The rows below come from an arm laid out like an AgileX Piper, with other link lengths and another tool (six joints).
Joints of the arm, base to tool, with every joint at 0 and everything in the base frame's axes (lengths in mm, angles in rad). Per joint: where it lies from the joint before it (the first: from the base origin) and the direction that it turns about. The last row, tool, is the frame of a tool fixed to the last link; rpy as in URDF.
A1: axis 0 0 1 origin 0 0 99.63
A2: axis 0 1 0 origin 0 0 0
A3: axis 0 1 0 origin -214.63 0 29.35
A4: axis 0.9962 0 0.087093 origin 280.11 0 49.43
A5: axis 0 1 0 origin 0 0 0
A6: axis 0.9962 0 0.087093 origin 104.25 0 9.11
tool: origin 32.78 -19 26.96 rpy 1.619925 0.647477 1.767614
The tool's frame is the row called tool.
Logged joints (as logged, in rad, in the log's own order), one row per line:
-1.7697 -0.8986 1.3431 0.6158 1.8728 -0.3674
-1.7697 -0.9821 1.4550 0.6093 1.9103 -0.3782
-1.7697 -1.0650 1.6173 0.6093 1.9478 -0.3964
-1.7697 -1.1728 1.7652 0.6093 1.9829 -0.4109
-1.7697 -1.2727 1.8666 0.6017 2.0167 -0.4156
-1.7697 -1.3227 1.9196 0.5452 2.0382 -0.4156
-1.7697 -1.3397 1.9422 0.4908 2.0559 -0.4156
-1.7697 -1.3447 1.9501 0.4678 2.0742 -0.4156
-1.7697 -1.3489 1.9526 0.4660 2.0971 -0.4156
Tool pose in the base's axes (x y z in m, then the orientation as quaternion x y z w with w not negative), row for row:
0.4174 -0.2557 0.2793 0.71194 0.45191 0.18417 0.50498
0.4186 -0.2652 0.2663 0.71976 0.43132 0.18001 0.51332
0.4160 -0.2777 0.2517 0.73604 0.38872 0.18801 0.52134
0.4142 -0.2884 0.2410 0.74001 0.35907 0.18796 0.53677
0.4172 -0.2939 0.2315 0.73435 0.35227 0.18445 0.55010
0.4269 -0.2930 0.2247 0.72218 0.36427 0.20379 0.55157
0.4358 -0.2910 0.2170 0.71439 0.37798 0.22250 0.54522
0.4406 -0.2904 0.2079 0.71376 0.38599 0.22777 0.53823
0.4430 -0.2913 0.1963 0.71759 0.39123 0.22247 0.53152
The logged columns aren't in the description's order. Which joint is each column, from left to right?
Columns, left to right: A3, A4, A6, A5, A2, A1.
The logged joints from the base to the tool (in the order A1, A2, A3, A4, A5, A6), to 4 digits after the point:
-0.3674 1.8728 -1.7697 -0.8986 0.6158 1.3431
-0.3782 1.9103 -1.7697 -0.9821 0.6093 1.4550
-0.3964 1.9478 -1.7697 -1.0650 0.6093 1.6173
-0.4109 1.9829 -1.7697 -1.1728 0.6093 1.7652
-0.4156 2.0167 -1.7697 -1.2727 0.6017 1.8666
-0.4156 2.0382 -1.7697 -1.3227 0.5452 1.9196
-0.4156 2.0559 -1.7697 -1.3397 0.4908 1.9422
-0.4156 2.0742 -1.7697 -1.3447 0.4678 1.9501
-0.4156 2.0971 -1.7697 -1.3489 0.4660 1.9526

